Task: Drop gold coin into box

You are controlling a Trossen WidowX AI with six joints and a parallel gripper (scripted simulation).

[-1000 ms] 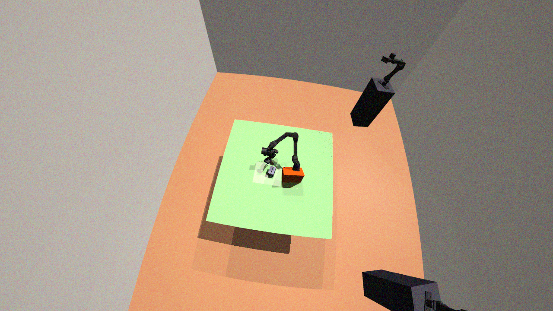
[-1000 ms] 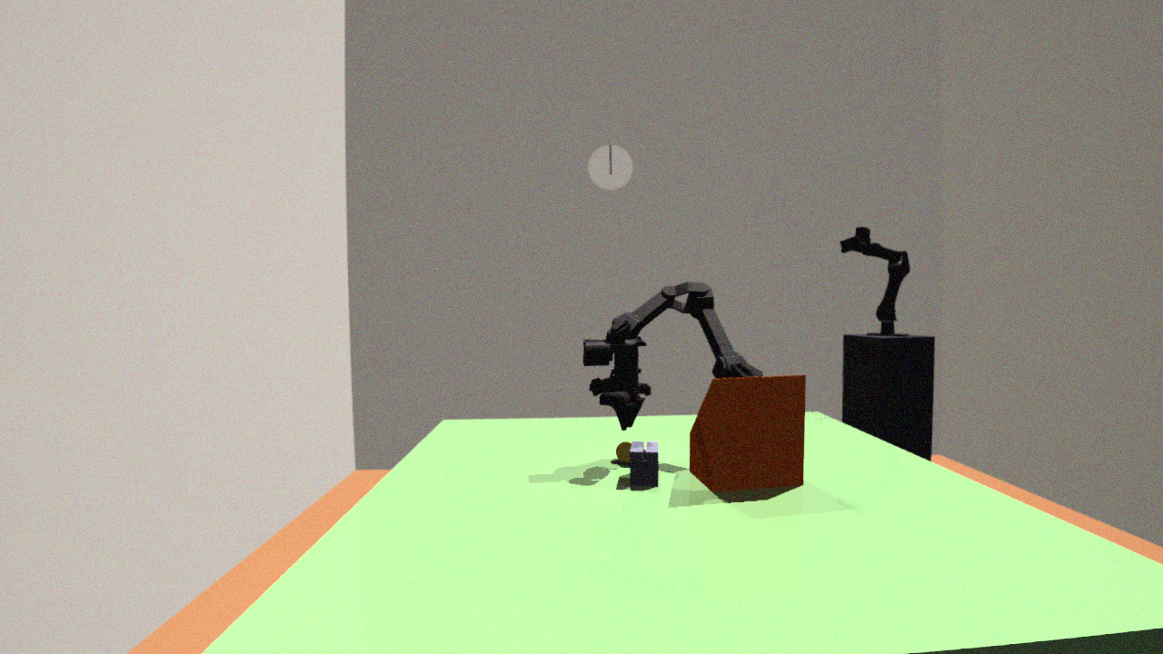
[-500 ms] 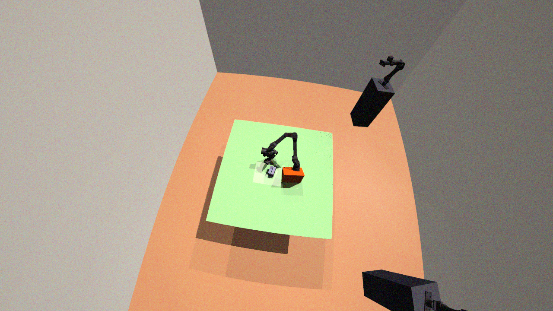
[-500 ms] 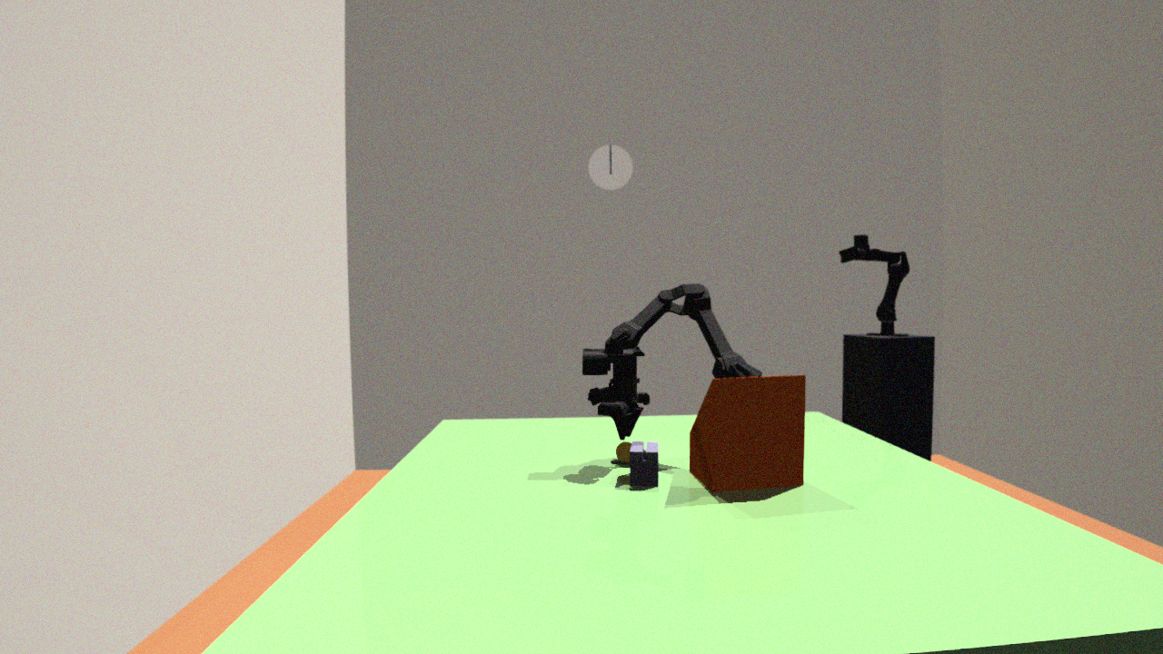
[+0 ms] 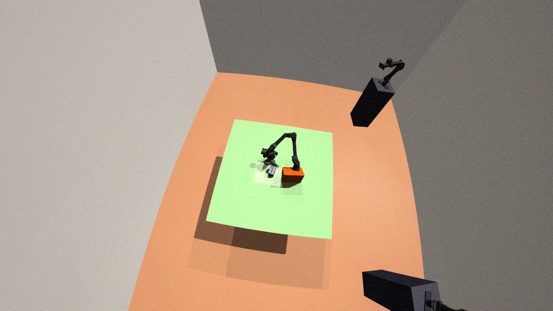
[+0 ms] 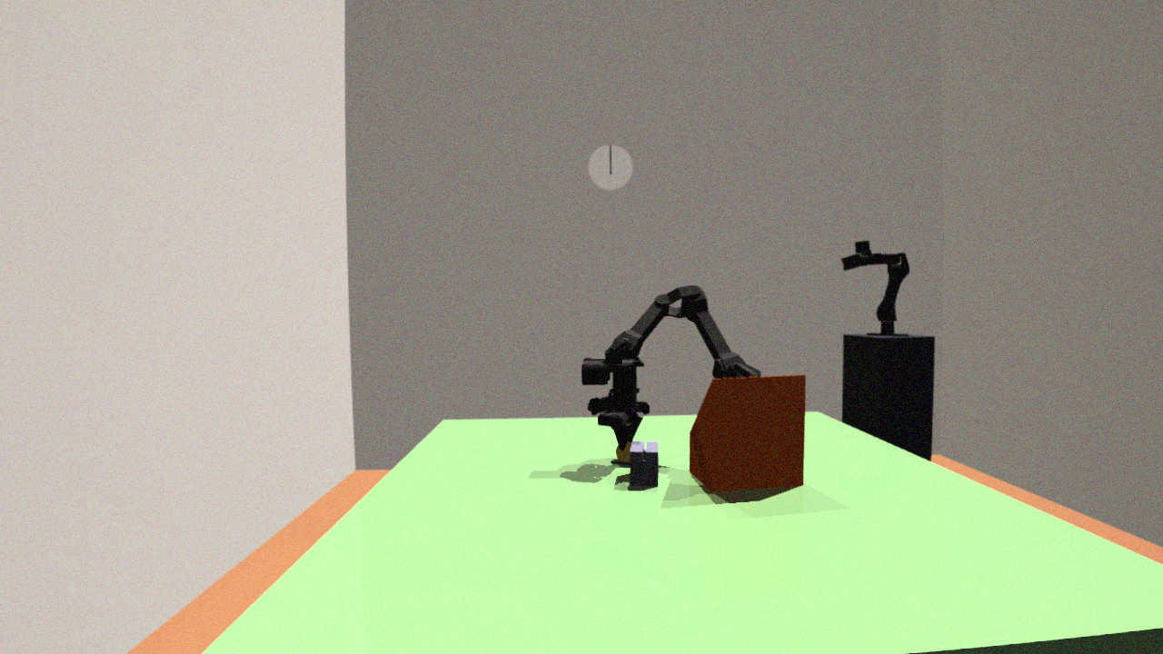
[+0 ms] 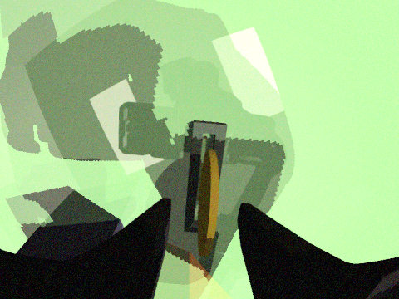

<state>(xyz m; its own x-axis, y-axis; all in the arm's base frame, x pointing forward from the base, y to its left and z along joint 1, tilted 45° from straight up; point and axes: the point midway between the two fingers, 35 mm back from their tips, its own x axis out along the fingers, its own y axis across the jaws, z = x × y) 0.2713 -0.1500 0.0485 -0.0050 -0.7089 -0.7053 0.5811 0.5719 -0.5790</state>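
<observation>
The gold coin is 1 cm below my gripper tip.
</observation>
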